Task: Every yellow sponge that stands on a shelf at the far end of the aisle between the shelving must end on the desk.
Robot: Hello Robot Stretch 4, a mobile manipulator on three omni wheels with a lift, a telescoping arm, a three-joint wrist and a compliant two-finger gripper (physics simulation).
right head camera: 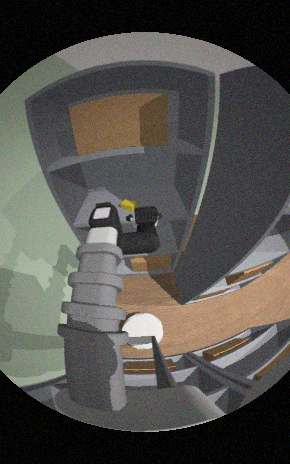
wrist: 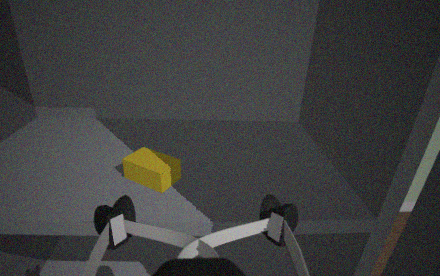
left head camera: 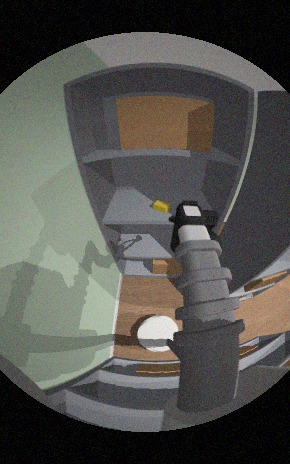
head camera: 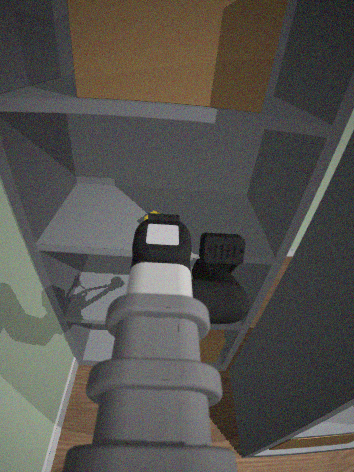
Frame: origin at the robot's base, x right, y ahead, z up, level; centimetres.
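Seen in the pictures: gripper, between the fingertips: (wrist: 198, 212) (head camera: 195, 248); robot's base, origin of its link: (right head camera: 142, 329) (left head camera: 157, 332).
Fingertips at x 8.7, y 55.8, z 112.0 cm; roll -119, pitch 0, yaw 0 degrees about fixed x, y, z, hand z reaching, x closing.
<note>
Offsets run from my fingertips to a thing's top centre. Level surfaces: height alone.
A yellow sponge @[dx -9.8, dy +28.2, dz -11.2 cm] (head camera: 153, 213) (left head camera: 160, 206) (right head camera: 127, 205) (wrist: 150, 170) lies on the middle shelf board @[dz -15.7 cm] (head camera: 85, 220) (left head camera: 120, 211) (wrist: 55, 195), partly in light and partly in shadow. The arm hides most of it in the head camera view. My gripper (right head camera: 144, 216) (wrist: 198, 212) is open, with nothing between its fingertips. In the wrist view the fingertips overlap the board's front edge, and the sponge is beyond them, nearer the left fingertip. The gripper is mostly hidden behind the wrist in the head camera view. The desk cannot be made out.
A large brown box @[dx -8.5, dy +31.7, dz +57.0 cm] (head camera: 145, 50) (left head camera: 152, 122) (right head camera: 110, 125) stands on the shelf above. A smaller brown box @[dx +6.2, dy +31.6, dz -80.1 cm] (left head camera: 160, 266) (right head camera: 142, 262) is low down. Shelf side walls flank the compartment. A dark panel (head camera: 300, 325) stands at right, a green wall (head camera: 25, 370) at left. A white disc (left head camera: 157, 333) (right head camera: 145, 327) shows over the floor.
</note>
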